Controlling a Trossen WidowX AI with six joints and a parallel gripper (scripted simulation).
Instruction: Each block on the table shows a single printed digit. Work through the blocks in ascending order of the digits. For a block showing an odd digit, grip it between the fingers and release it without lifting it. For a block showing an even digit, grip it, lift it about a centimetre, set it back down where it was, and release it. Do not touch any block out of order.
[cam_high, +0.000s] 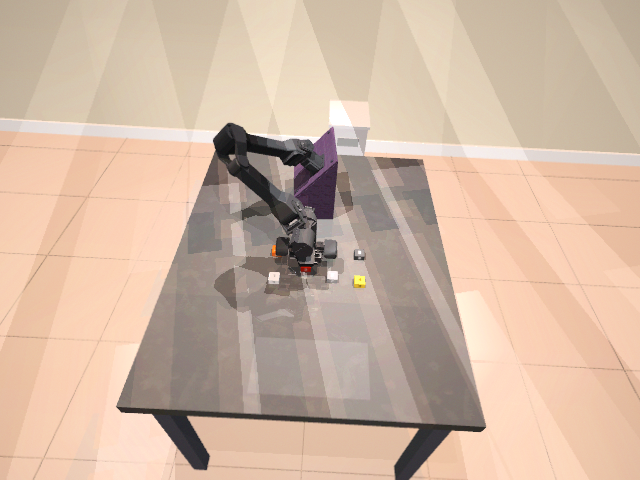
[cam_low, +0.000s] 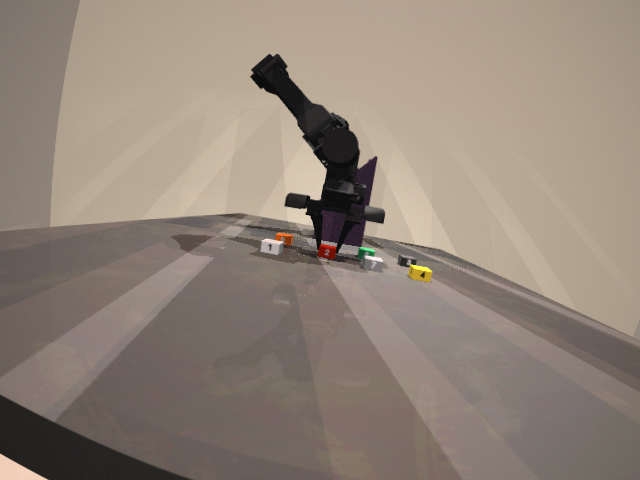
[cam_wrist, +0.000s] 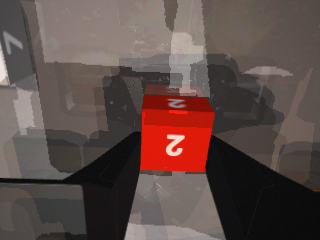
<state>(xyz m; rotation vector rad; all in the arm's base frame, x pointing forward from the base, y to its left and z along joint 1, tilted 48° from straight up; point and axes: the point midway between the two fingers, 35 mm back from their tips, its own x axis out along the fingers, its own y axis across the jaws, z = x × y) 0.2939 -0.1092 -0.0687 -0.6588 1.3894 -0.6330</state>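
My gripper tip is now 10 mm short of the red block marked 2. Round my gripper tip: green block: 80 mm to the left, 60 mm behind; then orange block: 100 mm to the right, 50 mm behind; then grey block marked 7: 80 mm to the left, 50 mm ahead.
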